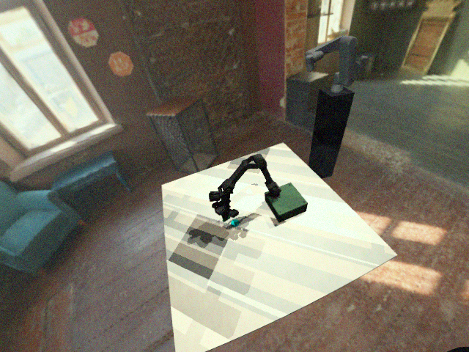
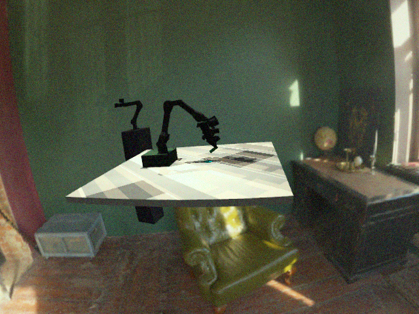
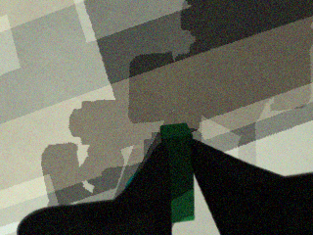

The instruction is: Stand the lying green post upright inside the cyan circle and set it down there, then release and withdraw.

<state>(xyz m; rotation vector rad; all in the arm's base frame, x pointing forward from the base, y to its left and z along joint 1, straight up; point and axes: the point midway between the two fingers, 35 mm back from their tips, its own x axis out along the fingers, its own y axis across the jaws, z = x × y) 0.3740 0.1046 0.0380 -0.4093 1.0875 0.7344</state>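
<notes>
My gripper tip is 10 cm above the cyan circle, 6 cm past it and 2 cm to the left of it. The rest, counted from my gripper tip: green post: 1 cm to the right, 1 cm below, 1 cm behind.
</notes>
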